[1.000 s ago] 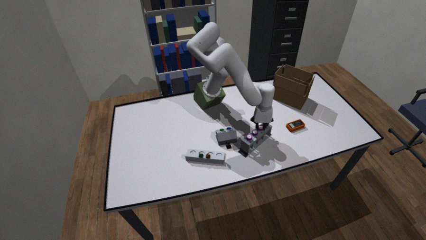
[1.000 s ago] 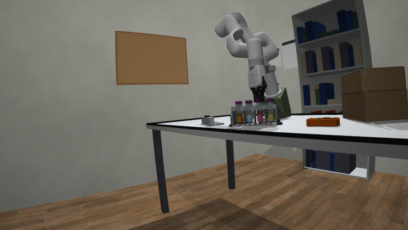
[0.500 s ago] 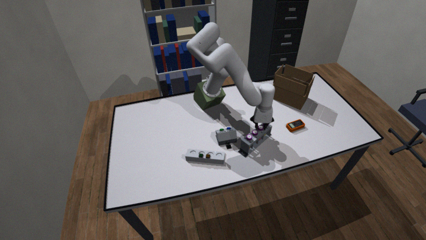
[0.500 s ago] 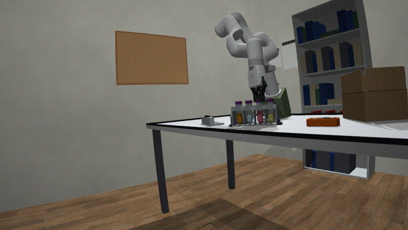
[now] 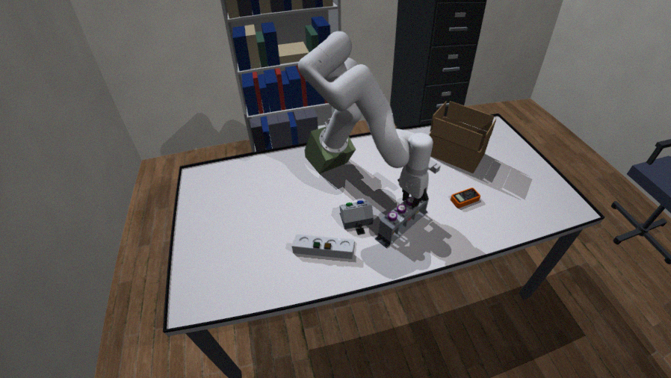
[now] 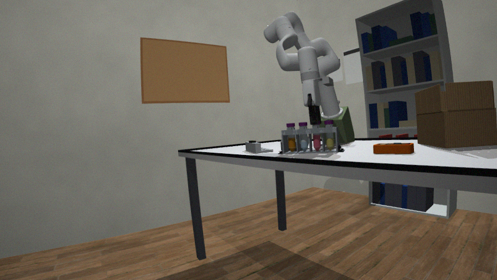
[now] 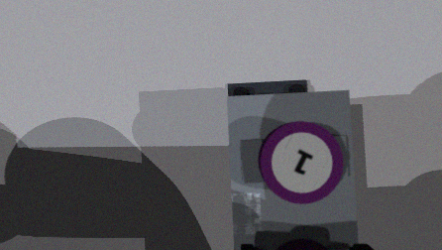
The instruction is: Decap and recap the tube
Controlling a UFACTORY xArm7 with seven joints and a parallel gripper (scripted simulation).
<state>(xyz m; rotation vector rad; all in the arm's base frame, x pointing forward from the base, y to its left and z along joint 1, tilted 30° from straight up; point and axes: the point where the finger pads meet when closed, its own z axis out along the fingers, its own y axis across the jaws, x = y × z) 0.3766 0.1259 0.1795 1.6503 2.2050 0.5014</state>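
Right now the cap marked 1 is 2 cm behind my hand, 5 cm to the left of it and 2 cm below it. The rest, counted from my hand: blue key 12 cm behind, 15 cm to the right, 6 cm below; key housing 10 cm behind, 18 cm to the right, 8 cm below; green key 13 cm behind, 20 cm to the right, 6 cm below.
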